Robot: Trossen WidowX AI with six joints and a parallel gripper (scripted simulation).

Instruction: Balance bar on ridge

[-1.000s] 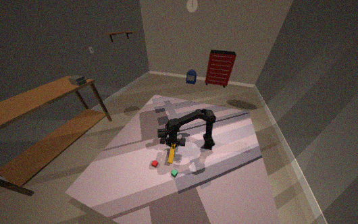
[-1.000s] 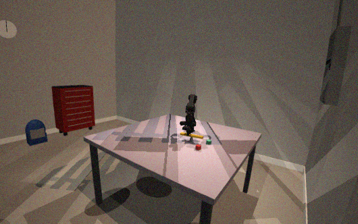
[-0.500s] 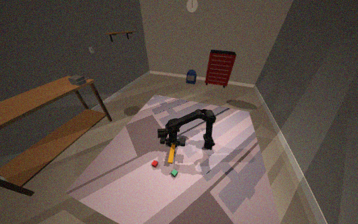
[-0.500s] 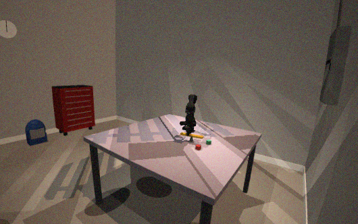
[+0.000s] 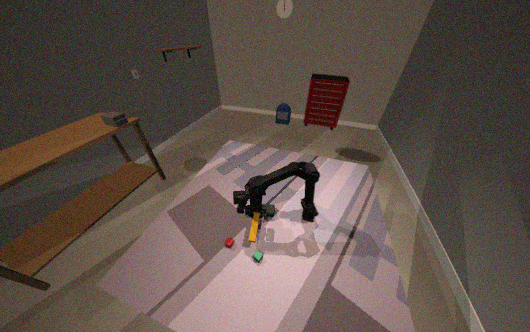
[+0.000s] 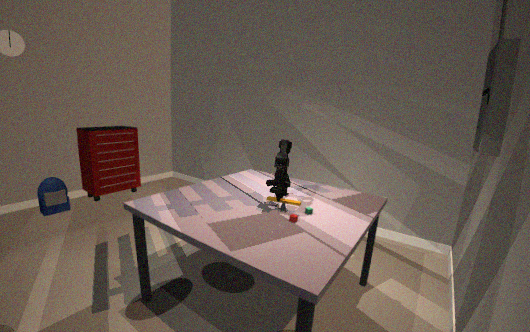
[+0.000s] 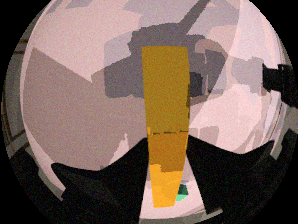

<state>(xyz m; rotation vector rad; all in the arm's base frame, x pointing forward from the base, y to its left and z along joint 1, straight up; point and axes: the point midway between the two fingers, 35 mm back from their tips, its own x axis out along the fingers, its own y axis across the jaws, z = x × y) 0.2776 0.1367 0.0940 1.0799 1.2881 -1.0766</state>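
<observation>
My gripper tip is 3 cm to the right of the yellow bar. The rest, counted from my gripper tip: green cube 17 cm to the left, 7 cm behind, 4 cm below; then red cube 15 cm to the left, 9 cm ahead, 4 cm below.
</observation>
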